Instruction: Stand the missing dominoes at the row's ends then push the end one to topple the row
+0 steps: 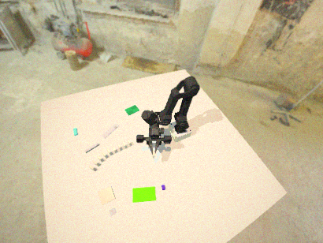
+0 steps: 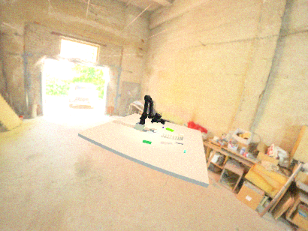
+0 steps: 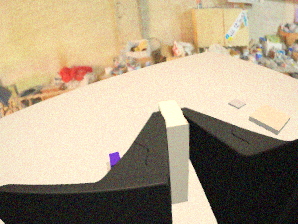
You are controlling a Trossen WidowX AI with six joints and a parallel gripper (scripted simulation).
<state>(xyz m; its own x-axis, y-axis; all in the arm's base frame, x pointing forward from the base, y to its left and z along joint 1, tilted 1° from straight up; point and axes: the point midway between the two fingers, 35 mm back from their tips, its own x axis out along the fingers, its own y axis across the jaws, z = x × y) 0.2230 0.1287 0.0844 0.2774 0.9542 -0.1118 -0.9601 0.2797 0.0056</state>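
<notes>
Now: gripper tip 9 cm short of the bright green slab, 15 cm to the right of it and 15 cm above it. Round my gripper tip: beige tile 28 cm ahead, 10 cm to the left, 15 cm below; then small grey square 26 cm ahead, 18 cm to the left, 16 cm below; then small purple cube 2 cm behind, 14 cm to the left, 15 cm below.
</notes>
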